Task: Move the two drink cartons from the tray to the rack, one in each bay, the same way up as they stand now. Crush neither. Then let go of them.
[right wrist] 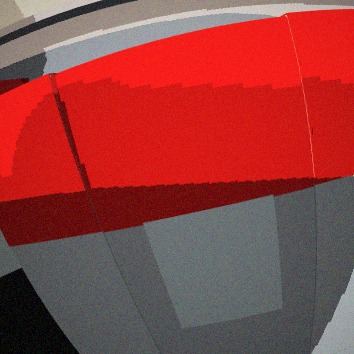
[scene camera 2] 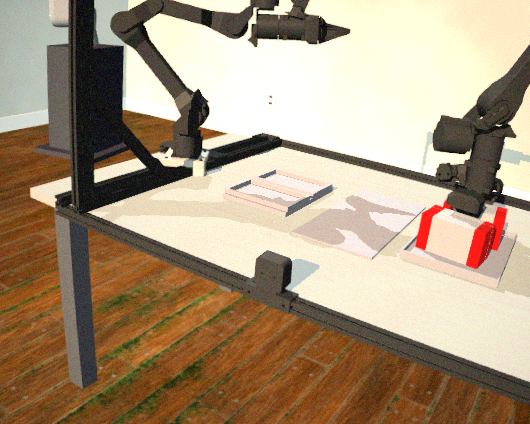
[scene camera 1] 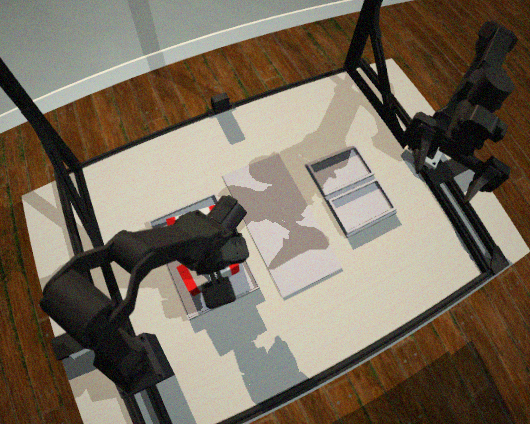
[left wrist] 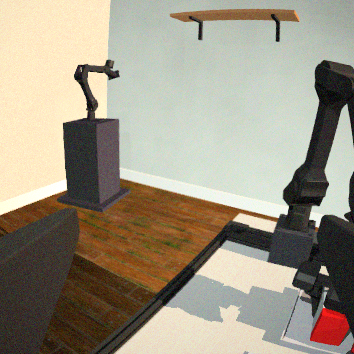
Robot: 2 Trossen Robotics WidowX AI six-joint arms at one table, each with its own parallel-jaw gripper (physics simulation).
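Frame: origin at the left arm's base, x ahead, y left, z up, level; millimetres.
Seen in the pictures: left gripper, fingertip midpoint: [scene camera 2: 347, 30] [scene camera 1: 442, 187] [left wrist: 203, 225]; right gripper, fingertip midpoint: [scene camera 1: 212, 270]; left arm's base, link origin: [scene camera 2: 186, 154]; right arm's base, link origin: [scene camera 1: 132, 365] [left wrist: 295, 224].
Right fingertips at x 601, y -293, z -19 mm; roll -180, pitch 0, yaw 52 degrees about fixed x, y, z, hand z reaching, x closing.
Observation:
Offsets run from my right fingertips to a thing's top centre. "*": to the spot under its first point.
Two red-and-white drink cartons stand upright side by side in the tray @[dz -1, dx -21, dy -44 mm] [scene camera 1: 248, 279] [scene camera 2: 450, 270] [left wrist: 299, 312]. The near carton @[dz +57, dx +5, dy -3 mm] [scene camera 1: 187, 280] [left wrist: 330, 327] [right wrist: 190, 135] in scene camera 1 has my right gripper [scene camera 1: 216, 276] [scene camera 2: 466, 202] low over it. That gripper is partly open and grips nothing; its fingertips are largely hidden. The other carton @[dz +57, dx -57, dy -80 mm] [scene camera 1: 171, 220] [scene camera 2: 450, 235] is beside it, partly hidden by the arm in scene camera 1. The rack @[dz +3, dx -371, dy +169 mm] [scene camera 1: 371, 223] [scene camera 2: 255, 201] has two empty bays. My left gripper [scene camera 1: 443, 185] [left wrist: 203, 225] is wide open and empty, high above the table's right side in scene camera 1.
A thin flat panel [scene camera 1: 305, 280] [scene camera 2: 340, 235] lies between the tray and the rack. A dark block @[* dz +31, dx -379, dy -246 mm] [scene camera 1: 220, 102] [scene camera 2: 273, 272] is fixed on the table's edge rail. Dark frame posts rise at both ends of the table.

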